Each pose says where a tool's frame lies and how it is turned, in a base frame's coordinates. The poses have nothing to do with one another.
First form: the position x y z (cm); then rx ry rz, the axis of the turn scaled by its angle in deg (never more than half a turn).
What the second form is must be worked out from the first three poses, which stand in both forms.
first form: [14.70 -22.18 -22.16 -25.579 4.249 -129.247]
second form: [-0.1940 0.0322 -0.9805 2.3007 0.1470 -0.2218 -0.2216]
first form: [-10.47 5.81 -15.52 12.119 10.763 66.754]
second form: [0.1764 0.1567 0.9718 1.1989 -0.1047 0.0581 -0.1552]
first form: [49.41 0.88 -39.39 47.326 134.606 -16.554]
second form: [0.3295 0.9371 -0.1152 2.5070 0.4941 0.0088 -0.3939]
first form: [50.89 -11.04 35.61 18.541 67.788 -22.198]
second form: [0.2516 0.9198 -0.3012 1.2863 0.5089 -0.1104 0.3561]
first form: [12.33 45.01 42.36 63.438 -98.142 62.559]
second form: [0.4786 -0.7404 0.4720 2.3135 0.1233 0.4501 0.4236]
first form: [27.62 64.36 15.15 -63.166 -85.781 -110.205]
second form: [-0.4121 -0.5597 -0.7190 2.6752 0.2762 0.6436 0.1515]
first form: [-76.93 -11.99 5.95 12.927 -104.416 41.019]
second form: [0.1145 -0.9246 0.3632 1.9709 -0.7693 -0.1199 0.0595]
